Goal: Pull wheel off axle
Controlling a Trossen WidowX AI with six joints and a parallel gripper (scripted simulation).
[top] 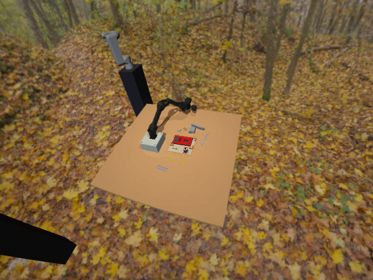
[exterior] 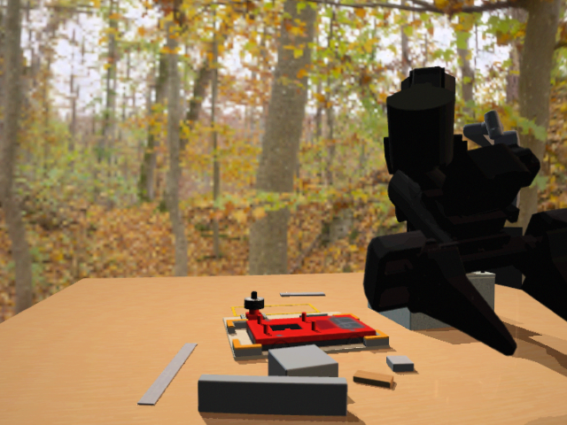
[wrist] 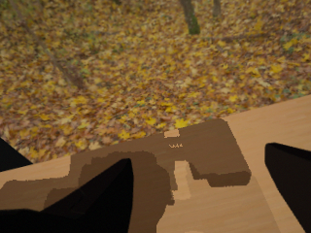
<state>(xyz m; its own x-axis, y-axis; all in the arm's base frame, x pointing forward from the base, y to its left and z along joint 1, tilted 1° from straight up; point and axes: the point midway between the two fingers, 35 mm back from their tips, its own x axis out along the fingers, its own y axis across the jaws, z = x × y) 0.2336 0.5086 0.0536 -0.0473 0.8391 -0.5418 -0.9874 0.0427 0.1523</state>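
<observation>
Right now my gripper tip is 560 mm to the left of the wheel, 130 mm short of it and 90 mm above it. From my gripper tip the other things lie so: brown piece: 260 mm to the right, 130 mm below, 10 mm ahead.
</observation>
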